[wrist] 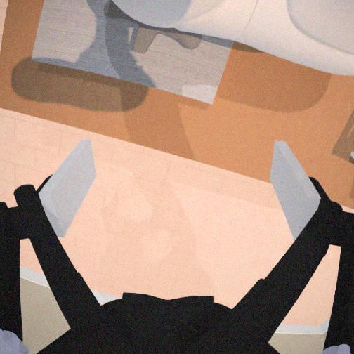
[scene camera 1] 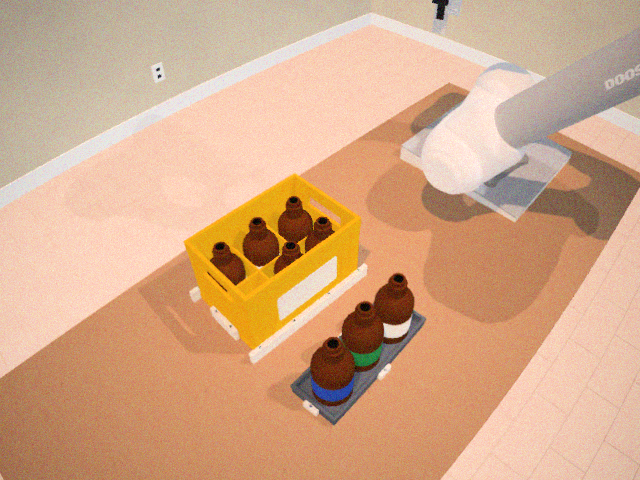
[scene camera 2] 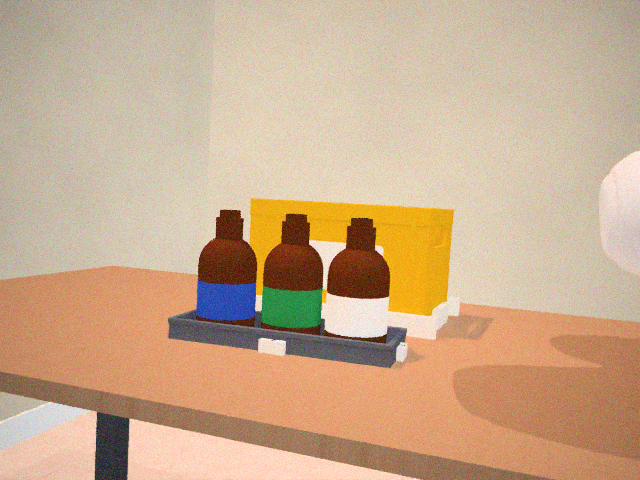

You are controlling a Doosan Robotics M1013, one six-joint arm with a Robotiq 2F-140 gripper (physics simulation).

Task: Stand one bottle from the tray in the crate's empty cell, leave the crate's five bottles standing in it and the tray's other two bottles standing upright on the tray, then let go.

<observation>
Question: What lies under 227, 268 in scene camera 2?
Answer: A blue-labelled bottle.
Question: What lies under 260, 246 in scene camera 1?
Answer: A white-labelled bottle.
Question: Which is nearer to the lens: the white-labelled bottle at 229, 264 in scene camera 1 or the green-labelled bottle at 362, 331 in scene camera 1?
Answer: The green-labelled bottle.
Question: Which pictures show the green-labelled bottle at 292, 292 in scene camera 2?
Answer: Scene camera 1 and scene camera 2 only.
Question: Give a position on a blue-labelled bottle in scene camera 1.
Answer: At 332, 365
</observation>
